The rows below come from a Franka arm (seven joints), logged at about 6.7 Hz.
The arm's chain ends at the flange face. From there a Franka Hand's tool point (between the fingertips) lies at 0.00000 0.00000 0.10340 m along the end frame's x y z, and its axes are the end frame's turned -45 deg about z.
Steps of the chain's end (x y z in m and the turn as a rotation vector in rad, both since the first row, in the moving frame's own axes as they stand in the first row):
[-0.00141 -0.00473 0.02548 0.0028 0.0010 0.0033]
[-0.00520 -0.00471 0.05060 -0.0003 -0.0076 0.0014]
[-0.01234 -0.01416 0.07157 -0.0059 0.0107 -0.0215]
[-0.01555 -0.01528 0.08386 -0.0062 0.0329 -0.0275]
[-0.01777 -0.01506 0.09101 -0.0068 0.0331 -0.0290]
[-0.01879 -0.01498 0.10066 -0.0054 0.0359 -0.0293]
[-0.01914 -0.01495 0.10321 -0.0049 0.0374 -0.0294]
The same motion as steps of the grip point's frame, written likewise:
[0.00263 -0.00447 0.02548 0.0013 0.0027 0.0033]
[-0.00092 -0.00754 0.05060 0.0052 -0.0056 0.0014]
[0.00165 -0.01753 0.07156 -0.0117 0.0034 -0.0215]
[0.00180 -0.01897 0.08380 -0.0276 0.0189 -0.0275]
[0.00005 -0.02033 0.09095 -0.0282 0.0186 -0.0290]
[-0.00042 -0.02089 0.10059 -0.0292 0.0216 -0.0293]
[-0.00054 -0.02105 0.10314 -0.0299 0.0230 -0.0294]

